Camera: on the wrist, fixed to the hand. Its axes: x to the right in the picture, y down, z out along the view.
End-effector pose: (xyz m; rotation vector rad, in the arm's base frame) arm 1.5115 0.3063 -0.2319 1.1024 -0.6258 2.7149
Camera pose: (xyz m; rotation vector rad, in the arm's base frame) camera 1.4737 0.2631 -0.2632 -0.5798 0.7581 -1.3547
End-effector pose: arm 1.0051 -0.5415 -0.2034 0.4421 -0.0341 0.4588
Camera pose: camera 0.9831 -0.4799 -0.2014 0.6316 -0.7870 1.9853
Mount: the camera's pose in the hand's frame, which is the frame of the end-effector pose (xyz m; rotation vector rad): 0.0064 0.0599 -0.0255 0.1982 -0.4010 1.6394
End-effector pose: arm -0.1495 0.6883 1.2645 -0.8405 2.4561 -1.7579
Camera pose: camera -0.1877 0.7216 1.2231 0.6841 1.5529 -0.9127
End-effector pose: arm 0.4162 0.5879 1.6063 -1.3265 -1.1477 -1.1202
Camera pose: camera 0.4757 0.5606 1.6073 -1.7050 -0.1051 0.4548
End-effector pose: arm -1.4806 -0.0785 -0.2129 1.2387 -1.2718 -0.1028
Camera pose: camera -1.4917 -0.0420 -0.1598 0.0052 -2.3174 1.0065
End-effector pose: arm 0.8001 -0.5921 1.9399 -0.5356 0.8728 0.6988
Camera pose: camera 0.7460 -0.5677 1.9124 0.6593 0.8529 2.0660
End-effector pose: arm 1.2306 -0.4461 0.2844 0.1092 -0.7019 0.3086
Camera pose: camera 1.2321 -0.3826 0.2689 -0.2613 -1.0333 1.9668
